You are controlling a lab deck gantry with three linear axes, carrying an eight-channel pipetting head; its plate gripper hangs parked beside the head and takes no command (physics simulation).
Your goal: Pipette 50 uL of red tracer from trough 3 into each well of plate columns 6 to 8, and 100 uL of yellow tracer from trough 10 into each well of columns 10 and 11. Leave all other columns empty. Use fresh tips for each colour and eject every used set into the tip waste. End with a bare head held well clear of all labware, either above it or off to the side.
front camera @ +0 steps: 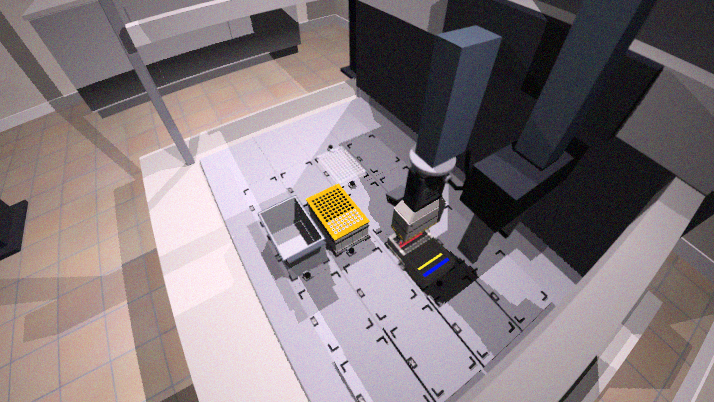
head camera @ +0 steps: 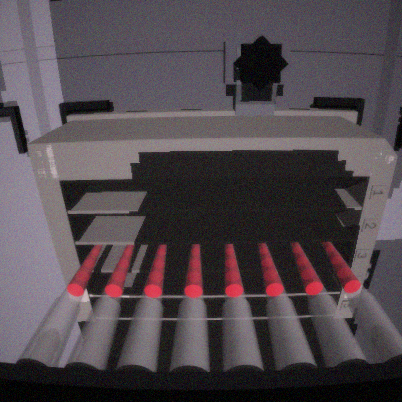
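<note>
The pipetting head (front camera: 419, 217) is low over the trough rack (front camera: 395, 244) (head camera: 205, 129). Eight tips (head camera: 193, 330) are on it, with red liquid (head camera: 193, 289) in their lower parts. The tips reach down beside the mark 3; the head view does not show whether their ends touch liquid. A red strip (front camera: 412, 239) shows below the head, and a yellow strip (front camera: 430, 261) lies nearer the front. The well plate (front camera: 341, 165) looks colourless. The yellow tip rack (front camera: 324, 198) holds white tips in its near part. The parked plate gripper's dark block (front camera: 505, 197) is right of the head; its fingers cannot be made out.
The open grey waste bin (front camera: 324, 243) stands left of the tip rack. A blue strip (front camera: 436, 267) lies beside the yellow one. A tall blue-grey column (front camera: 565, 85) rises above the gripper block. A dark panel (front camera: 387, 75) stands behind the deck.
</note>
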